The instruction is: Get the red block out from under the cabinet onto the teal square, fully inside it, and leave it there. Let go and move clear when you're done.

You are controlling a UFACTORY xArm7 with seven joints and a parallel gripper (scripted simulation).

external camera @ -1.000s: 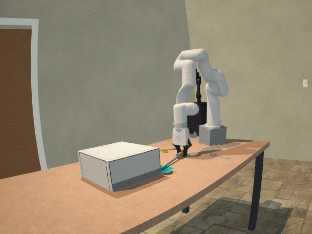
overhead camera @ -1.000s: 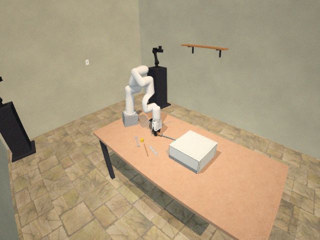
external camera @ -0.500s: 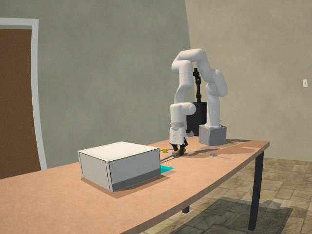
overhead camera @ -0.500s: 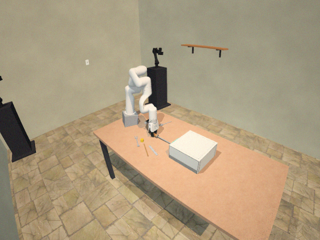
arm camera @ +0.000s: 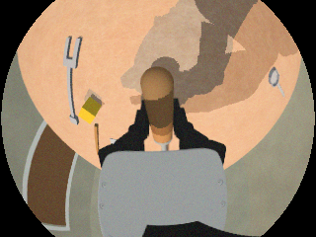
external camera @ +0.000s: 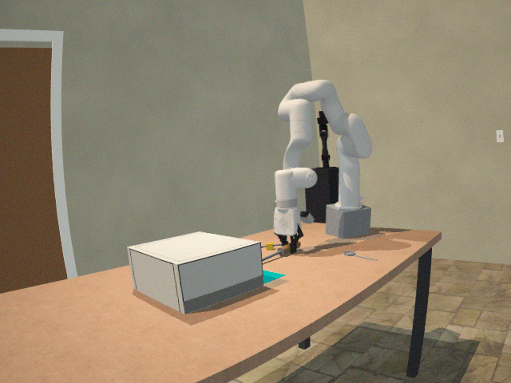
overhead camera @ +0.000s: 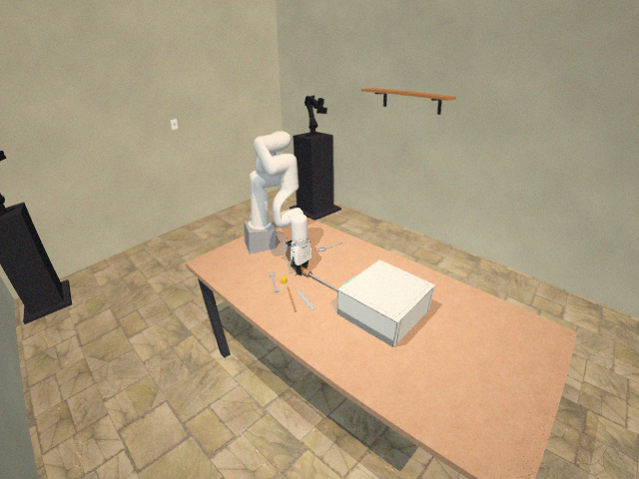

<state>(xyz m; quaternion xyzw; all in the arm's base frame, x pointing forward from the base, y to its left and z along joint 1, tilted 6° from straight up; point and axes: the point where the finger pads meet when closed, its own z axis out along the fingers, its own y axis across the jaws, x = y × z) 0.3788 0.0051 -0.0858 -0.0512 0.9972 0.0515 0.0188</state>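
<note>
My hand is 110 mm to the left of the yellow cube and 10 mm above it. Also, from my hand: thin wooden stick 130 mm ahead, 160 mm to the right, 20 mm below; then wrench 30 mm behind, 150 mm to the right, 20 mm below; then long tool 130 mm ahead, 50 mm to the left, 10 mm below.
</note>
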